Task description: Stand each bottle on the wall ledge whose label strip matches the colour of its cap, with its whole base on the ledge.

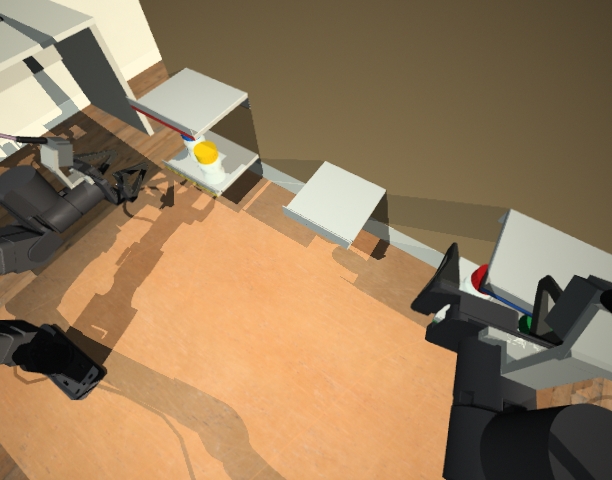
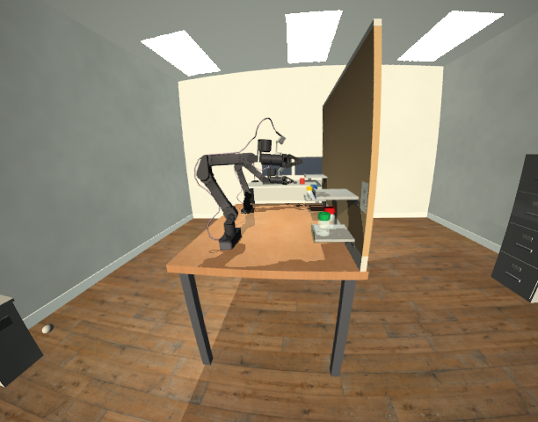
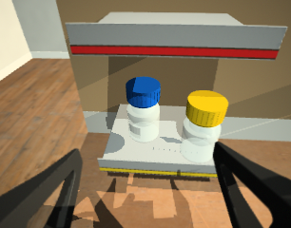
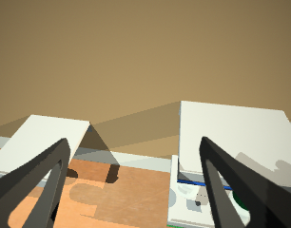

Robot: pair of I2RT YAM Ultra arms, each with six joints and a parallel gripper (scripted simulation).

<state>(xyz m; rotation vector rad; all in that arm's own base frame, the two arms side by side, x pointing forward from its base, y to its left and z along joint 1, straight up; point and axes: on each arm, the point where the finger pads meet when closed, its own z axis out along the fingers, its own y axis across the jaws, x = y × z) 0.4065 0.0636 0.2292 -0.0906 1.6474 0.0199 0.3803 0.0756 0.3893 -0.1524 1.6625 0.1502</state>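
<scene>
Right now the blue-capped bottle is 180 mm ahead of my left hand and 100 mm below it. Round my left hand: yellow-capped bottle: 140 mm ahead, 100 mm below, 90 mm to the right; then red-capped bottle: 770 mm to the right, 120 mm ahead, 100 mm below; then brown wall: 450 mm to the right, 250 mm ahead, 200 mm above.
</scene>
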